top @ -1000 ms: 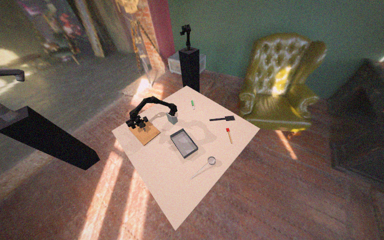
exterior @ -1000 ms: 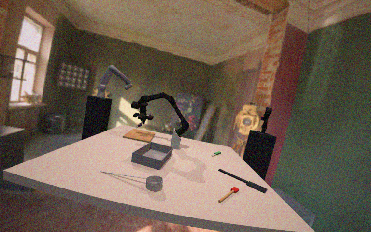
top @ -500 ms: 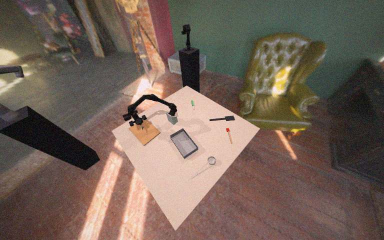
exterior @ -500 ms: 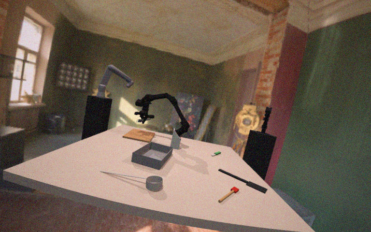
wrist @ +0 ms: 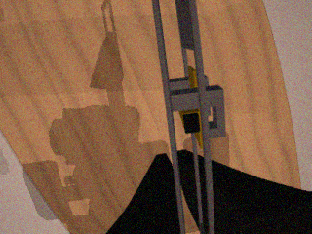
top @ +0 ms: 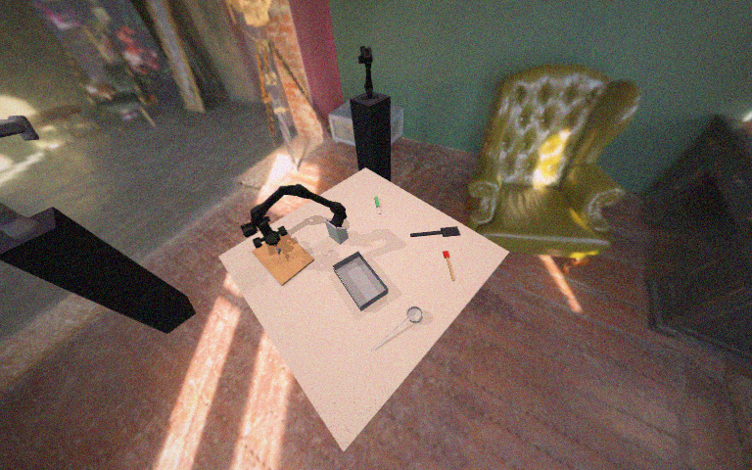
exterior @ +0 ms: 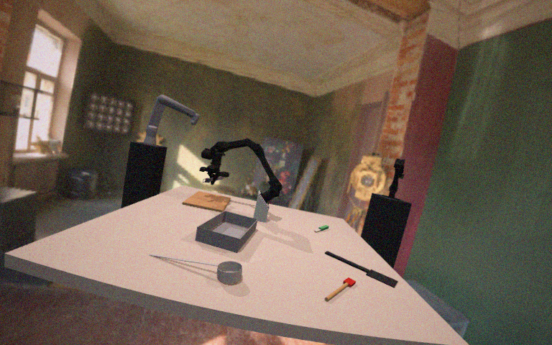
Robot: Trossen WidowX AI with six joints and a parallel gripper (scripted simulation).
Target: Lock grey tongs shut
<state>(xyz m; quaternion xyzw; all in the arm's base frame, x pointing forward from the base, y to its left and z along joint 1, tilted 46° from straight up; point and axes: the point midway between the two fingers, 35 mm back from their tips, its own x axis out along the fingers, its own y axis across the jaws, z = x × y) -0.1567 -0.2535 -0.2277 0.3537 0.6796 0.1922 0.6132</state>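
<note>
Right now the flat tong arm is 4 cm behind my gripper tip, 1 cm to the left of it and 4 cm above it. From my gripper tip the other things lie so: black spatula: 63 cm ahead, 79 cm to the left, 11 cm below; then wooden board: 11 cm below; then grey roasting tin: 50 cm ahead, 20 cm to the left, 9 cm below.
</note>
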